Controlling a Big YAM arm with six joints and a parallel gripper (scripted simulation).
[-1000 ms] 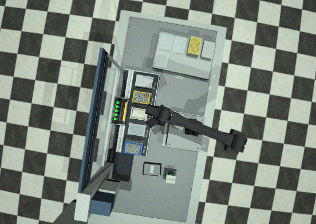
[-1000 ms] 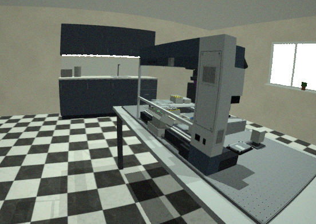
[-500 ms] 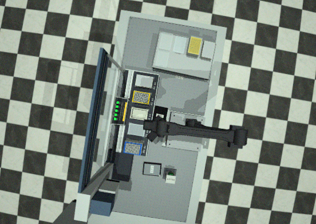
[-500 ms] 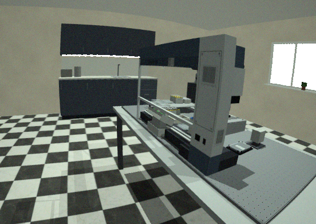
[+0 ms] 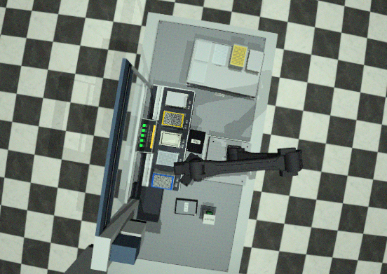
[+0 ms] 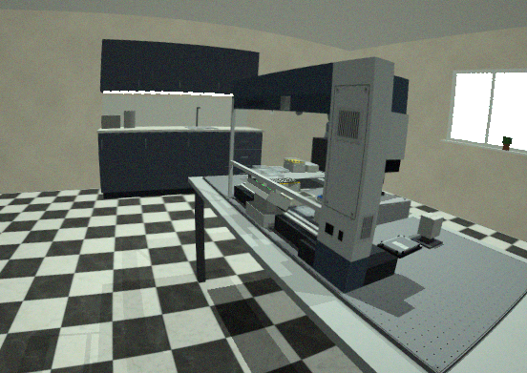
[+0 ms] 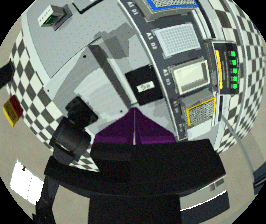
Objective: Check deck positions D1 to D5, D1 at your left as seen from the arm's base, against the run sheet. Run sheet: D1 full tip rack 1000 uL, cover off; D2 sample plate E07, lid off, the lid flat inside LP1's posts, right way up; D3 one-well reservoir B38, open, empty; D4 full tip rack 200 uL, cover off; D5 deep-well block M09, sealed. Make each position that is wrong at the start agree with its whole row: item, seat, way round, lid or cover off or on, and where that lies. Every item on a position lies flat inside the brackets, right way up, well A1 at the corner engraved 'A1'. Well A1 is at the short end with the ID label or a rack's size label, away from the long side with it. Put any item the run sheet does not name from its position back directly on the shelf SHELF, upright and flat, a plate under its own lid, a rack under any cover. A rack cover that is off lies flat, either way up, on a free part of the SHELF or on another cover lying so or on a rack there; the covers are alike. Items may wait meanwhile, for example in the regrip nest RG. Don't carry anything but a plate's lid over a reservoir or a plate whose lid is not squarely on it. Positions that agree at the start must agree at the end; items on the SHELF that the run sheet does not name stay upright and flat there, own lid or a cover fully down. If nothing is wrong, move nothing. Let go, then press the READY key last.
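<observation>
My gripper is now 120 mm past the ready key, 350 mm to the right of it and 190 mm above it. Round my hand: cream reservoir: 160 mm ahead, 90 mm to the right, 210 mm below; blue-framed tip rack: 170 mm ahead, 150 mm to the left, 150 mm below; clear plate: 170 mm ahead, 30 mm to the left, 210 mm below.
</observation>
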